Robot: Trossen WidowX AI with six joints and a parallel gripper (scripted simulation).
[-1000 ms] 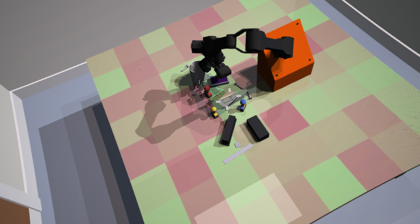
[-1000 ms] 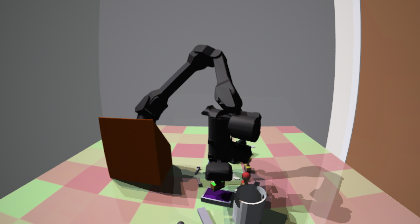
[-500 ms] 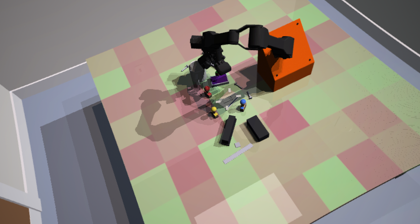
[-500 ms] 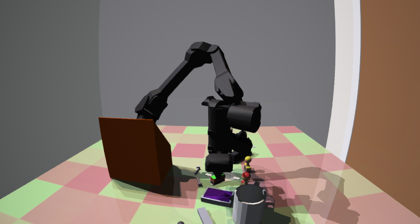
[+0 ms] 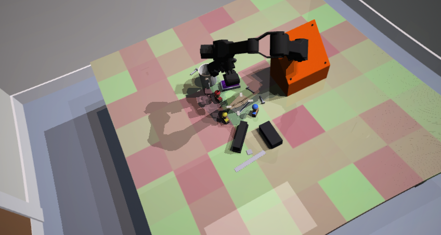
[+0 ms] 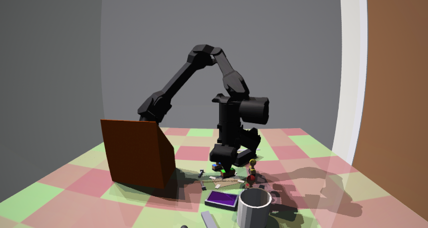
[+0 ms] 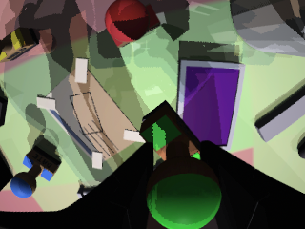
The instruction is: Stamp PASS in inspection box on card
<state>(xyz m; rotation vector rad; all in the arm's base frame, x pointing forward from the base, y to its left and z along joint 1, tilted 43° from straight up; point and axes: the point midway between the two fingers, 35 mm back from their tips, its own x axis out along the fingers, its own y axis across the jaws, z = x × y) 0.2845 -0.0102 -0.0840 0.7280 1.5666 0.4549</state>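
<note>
Right now the card is 10 cm below my gripper tip and 9 cm to the left of it. From my gripper tip the other things lie so: ink pad: 9 cm below, 4 cm to the right, 2 cm behind; green-knobbed stamp: right at my gripper tip; red-knobbed stamp: 8 cm below, 7 cm ahead, 1 cm to the left.
</note>
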